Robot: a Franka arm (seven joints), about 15 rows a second.
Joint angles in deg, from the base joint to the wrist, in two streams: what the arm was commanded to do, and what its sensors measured. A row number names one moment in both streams.
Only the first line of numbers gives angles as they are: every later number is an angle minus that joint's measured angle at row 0.
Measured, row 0: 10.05, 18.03, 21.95, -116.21, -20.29, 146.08, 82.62
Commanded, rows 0 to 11: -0.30, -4.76, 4.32, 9.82, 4.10, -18.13, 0.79; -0.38, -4.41, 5.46, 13.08, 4.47, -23.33, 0.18; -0.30, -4.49, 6.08, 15.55, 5.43, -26.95, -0.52; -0.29, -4.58, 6.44, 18.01, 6.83, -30.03, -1.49; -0.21, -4.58, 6.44, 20.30, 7.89, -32.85, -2.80; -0.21, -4.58, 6.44, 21.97, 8.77, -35.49, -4.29; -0.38, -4.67, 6.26, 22.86, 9.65, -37.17, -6.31; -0.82, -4.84, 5.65, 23.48, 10.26, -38.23, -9.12; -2.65, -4.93, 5.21, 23.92, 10.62, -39.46, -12.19; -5.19, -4.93, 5.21, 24.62, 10.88, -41.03, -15.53; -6.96, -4.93, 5.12, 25.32, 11.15, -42.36, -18.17; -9.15, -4.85, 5.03, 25.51, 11.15, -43.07, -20.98
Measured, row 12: -3.25, -5.67, 4.76, 22.43, 9.54, -39.32, -12.53
